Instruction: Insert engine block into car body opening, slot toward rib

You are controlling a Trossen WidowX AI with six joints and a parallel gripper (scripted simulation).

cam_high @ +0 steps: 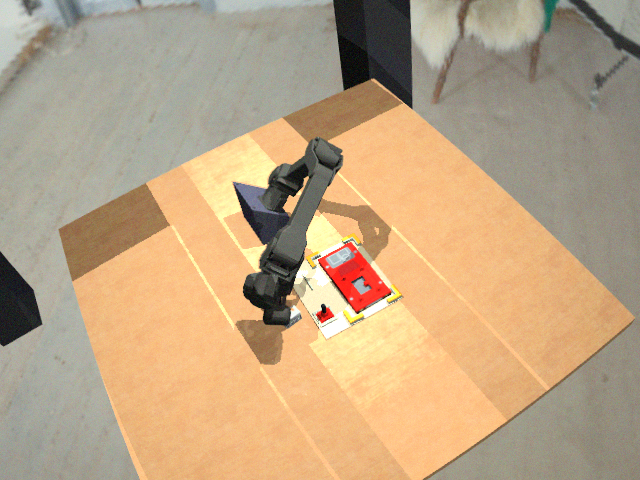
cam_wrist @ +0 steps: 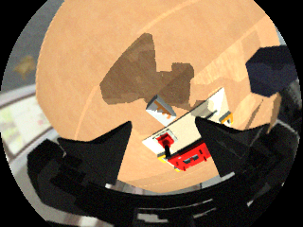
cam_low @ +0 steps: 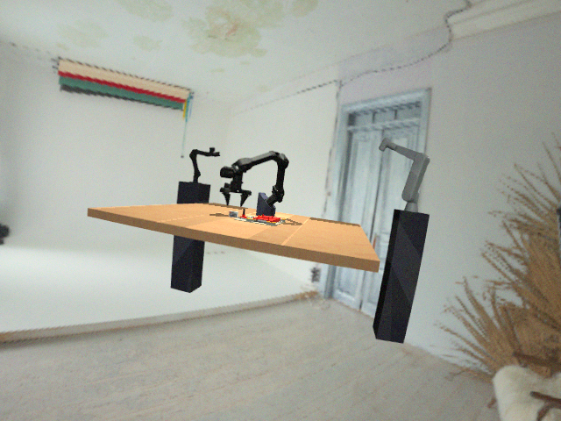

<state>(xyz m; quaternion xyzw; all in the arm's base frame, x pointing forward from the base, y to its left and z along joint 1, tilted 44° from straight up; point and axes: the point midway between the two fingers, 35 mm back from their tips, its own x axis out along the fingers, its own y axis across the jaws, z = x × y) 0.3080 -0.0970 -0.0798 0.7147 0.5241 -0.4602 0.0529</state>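
My gripper tip is 5 cm above the engine block. From my gripper tip the other things lie so: black upright stick: 4 cm ahead, 8 cm to the left, 3 cm below.
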